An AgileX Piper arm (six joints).
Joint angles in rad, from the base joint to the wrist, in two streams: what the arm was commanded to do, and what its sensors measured. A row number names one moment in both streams.
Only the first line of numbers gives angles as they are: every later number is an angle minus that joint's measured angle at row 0.
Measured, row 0: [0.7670 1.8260 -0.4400 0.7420 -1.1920 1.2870]
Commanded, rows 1 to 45: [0.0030 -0.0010 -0.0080 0.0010 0.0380 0.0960]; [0.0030 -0.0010 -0.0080 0.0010 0.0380 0.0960]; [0.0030 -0.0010 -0.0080 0.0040 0.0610 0.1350]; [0.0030 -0.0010 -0.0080 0.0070 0.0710 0.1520]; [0.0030 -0.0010 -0.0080 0.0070 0.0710 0.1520]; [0.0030 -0.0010 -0.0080 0.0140 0.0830 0.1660]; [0.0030 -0.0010 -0.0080 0.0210 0.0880 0.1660]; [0.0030 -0.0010 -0.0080 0.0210 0.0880 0.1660]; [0.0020 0.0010 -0.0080 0.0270 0.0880 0.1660]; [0.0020 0.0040 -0.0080 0.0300 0.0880 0.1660]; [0.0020 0.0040 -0.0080 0.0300 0.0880 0.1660]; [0.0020 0.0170 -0.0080 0.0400 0.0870 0.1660]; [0.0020 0.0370 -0.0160 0.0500 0.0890 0.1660]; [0.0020 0.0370 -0.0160 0.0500 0.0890 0.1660]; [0.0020 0.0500 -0.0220 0.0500 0.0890 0.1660]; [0.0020 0.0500 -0.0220 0.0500 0.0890 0.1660]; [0.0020 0.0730 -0.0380 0.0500 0.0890 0.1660]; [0.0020 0.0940 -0.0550 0.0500 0.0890 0.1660]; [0.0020 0.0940 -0.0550 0.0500 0.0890 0.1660]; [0.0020 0.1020 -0.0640 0.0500 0.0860 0.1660]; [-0.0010 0.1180 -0.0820 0.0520 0.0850 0.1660]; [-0.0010 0.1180 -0.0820 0.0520 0.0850 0.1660]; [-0.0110 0.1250 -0.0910 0.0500 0.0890 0.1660]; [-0.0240 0.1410 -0.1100 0.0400 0.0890 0.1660]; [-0.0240 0.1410 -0.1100 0.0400 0.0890 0.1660]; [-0.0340 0.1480 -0.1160 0.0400 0.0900 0.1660]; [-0.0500 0.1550 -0.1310 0.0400 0.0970 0.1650]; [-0.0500 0.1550 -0.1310 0.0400 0.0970 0.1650]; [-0.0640 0.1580 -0.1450 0.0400 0.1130 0.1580]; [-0.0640 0.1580 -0.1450 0.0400 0.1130 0.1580]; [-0.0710 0.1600 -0.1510 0.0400 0.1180 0.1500]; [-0.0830 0.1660 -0.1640 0.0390 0.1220 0.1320]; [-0.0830 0.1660 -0.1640 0.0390 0.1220 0.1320]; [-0.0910 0.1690 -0.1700 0.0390 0.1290 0.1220]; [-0.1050 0.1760 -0.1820 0.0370 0.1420 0.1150]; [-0.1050 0.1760 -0.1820 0.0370 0.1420 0.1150]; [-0.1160 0.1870 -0.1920 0.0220 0.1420 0.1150]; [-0.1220 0.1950 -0.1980 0.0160 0.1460 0.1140]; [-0.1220 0.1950 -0.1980 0.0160 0.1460 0.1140]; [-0.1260 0.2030 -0.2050 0.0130 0.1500 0.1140]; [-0.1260 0.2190 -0.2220 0.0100 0.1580 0.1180]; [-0.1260 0.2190 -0.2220 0.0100 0.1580 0.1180]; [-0.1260 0.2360 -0.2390 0.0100 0.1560 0.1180]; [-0.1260 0.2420 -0.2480 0.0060 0.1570 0.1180]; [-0.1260 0.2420 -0.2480 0.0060 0.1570 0.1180]
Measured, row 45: [-0.1210 0.2280 -0.2210 0.0220 0.1520 0.1310]
